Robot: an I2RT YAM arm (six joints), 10 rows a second.
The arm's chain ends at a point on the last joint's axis. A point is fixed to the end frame.
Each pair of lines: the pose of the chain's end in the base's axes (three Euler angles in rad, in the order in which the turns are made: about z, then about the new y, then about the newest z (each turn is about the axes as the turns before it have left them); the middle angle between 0 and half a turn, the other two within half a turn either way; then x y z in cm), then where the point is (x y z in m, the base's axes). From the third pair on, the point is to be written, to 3 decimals.
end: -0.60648 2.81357 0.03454 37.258 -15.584 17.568
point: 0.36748 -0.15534 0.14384
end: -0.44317 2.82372 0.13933 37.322 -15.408 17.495
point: 0.36831 -0.15283 0.14310
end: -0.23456 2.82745 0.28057 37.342 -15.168 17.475
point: 0.369 -0.149 0.143
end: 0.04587 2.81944 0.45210 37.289 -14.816 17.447
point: 0.368 -0.145 0.143
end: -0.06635 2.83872 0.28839 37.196 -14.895 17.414
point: 0.367 -0.147 0.142
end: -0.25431 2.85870 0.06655 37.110 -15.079 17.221
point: 0.365 -0.151 0.141
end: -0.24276 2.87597 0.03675 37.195 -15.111 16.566
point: 0.365 -0.152 0.134
